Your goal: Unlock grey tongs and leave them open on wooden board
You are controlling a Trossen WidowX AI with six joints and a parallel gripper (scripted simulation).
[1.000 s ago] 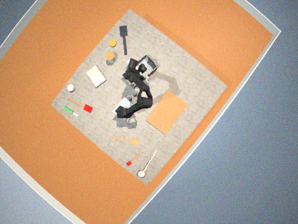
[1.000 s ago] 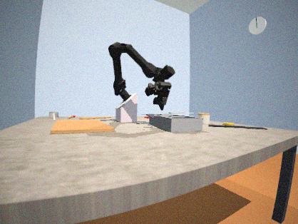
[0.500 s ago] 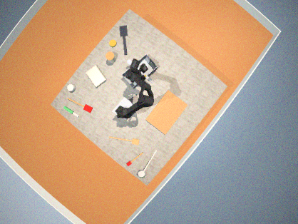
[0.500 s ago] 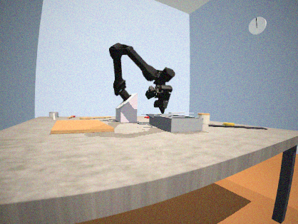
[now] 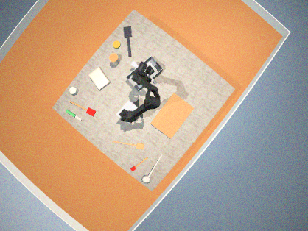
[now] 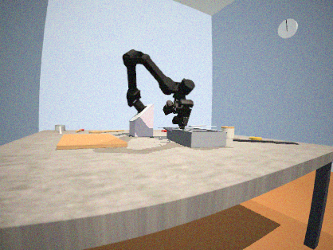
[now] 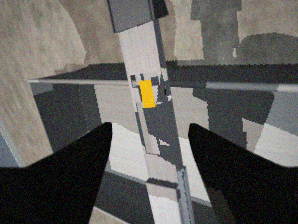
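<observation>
The yellow lock piece lies 30 mm to the right of my gripper tip, 10 mm behind it and 10 mm above it. The rest, counted from my gripper tip: grey roasting tin 50 mm to the left, 30 mm below; wooden board 400 mm to the right, 110 mm behind, 50 mm below; orange-lidded jar 350 mm to the left, 90 mm behind, 30 mm below.
</observation>
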